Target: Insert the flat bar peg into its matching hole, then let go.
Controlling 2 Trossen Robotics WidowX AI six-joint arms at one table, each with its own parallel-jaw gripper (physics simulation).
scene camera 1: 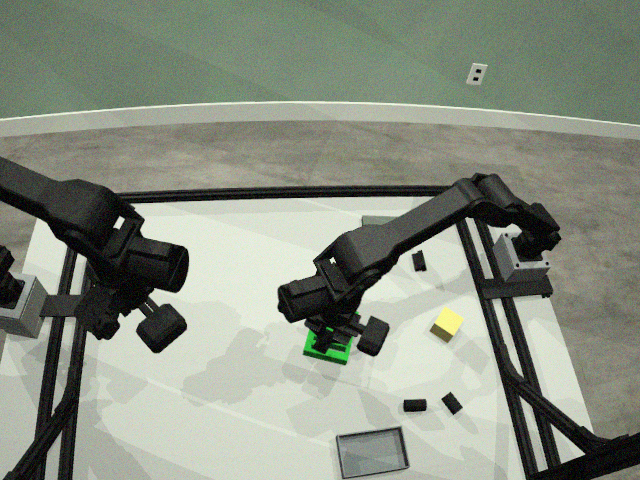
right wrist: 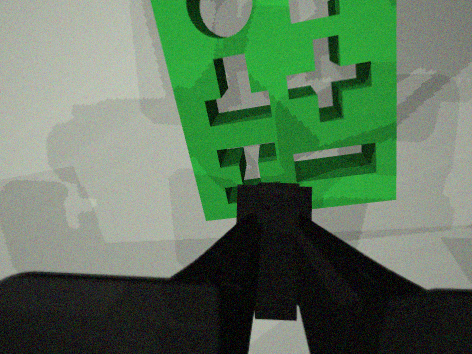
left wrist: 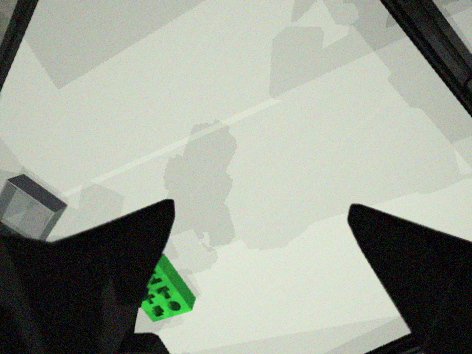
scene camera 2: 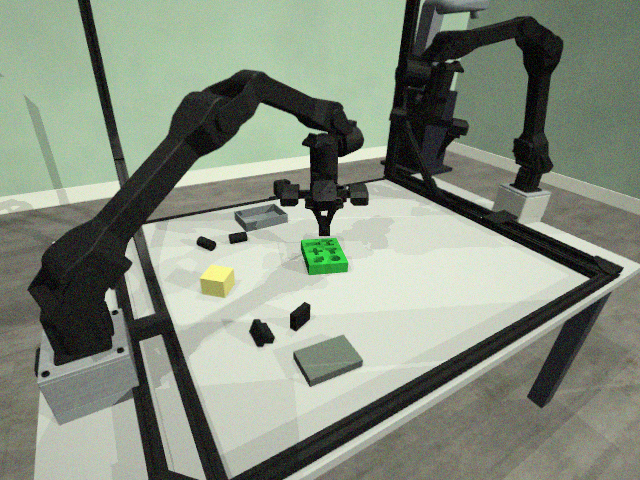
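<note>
The green board (scene camera 1: 330, 357) (scene camera 2: 328, 268) (left wrist: 180, 287) (right wrist: 300, 134) lies on the table with shaped holes. Its narrow bar-shaped slot (right wrist: 335, 166) shows near the lower right corner in the right wrist view. My right gripper (scene camera 2: 324, 226) (right wrist: 274, 227) is shut on the black flat bar peg (right wrist: 276, 307), whose outline partly blends with the dark fingers. In the right wrist view the fingertips overlap the board's lower edge, left of the slot and below the I-shaped hole. The peg's lower end is hard to make out. My left gripper (left wrist: 260, 209) is open and empty, away from the board.
A yellow block (scene camera 1: 446, 324) (scene camera 2: 217, 281), a grey tray (scene camera 1: 338, 459) (scene camera 2: 251, 227) and a flat grey-green block (scene camera 2: 328, 360) lie around the board. Loose black pieces (scene camera 2: 299, 316) (scene camera 2: 261, 332) (scene camera 2: 206, 243) (scene camera 2: 238, 237) lie apart from it.
</note>
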